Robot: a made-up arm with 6 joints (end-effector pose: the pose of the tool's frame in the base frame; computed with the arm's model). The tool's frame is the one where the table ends. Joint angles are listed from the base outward.
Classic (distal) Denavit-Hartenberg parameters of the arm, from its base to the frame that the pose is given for. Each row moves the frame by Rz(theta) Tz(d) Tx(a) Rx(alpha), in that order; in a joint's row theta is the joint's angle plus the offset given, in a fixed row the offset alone. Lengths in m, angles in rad.
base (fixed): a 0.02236; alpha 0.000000; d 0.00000; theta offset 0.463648
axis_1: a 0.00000; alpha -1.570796; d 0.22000; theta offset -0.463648
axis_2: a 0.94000; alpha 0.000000; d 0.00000; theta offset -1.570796
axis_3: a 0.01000; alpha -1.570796; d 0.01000; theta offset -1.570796
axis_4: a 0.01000; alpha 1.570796; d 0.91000; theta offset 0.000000
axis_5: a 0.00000; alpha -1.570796; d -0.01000; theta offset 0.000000
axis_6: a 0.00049; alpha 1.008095; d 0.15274; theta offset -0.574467
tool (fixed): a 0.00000; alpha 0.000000; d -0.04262; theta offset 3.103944
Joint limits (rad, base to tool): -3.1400..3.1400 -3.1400..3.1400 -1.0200..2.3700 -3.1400..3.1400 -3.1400..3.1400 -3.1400..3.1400
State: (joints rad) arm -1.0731 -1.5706 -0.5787 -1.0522 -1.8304 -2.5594
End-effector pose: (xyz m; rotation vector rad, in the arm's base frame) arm -0.6413 1.5220 -0.3050 2.1999 -1.5925 0.9273
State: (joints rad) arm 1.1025 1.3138 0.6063 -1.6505 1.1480 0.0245
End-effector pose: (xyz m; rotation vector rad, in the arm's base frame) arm 0.9331 1.6222 0.1781 2.0384 -1.4997 1.2626
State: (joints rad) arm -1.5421 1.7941 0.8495 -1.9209 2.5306 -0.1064
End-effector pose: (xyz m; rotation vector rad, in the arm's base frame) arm 0.0039 -1.3629 -0.6703 -1.1376 -0.4984 -0.4774
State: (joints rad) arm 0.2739 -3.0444 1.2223 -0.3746 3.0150 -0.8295
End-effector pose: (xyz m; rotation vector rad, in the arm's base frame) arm -0.8005 -0.2410 -0.8884 -1.6045 1.3117 -0.1568
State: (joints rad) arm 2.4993 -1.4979 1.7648 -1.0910 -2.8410 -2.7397
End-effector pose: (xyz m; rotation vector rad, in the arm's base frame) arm 0.5720 -0.4909 1.0517 1.1756 1.5573 0.5424
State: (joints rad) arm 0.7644 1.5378 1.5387 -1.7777 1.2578 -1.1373
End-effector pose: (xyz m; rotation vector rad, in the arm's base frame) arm 0.8319 0.6643 -0.7285 0.7380 0.5076 0.8818
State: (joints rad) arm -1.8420 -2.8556 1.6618 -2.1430 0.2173 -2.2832
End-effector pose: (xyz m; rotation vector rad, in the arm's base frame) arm 0.3390 1.1969 -0.2936 -2.3095 -0.0157 -0.4948
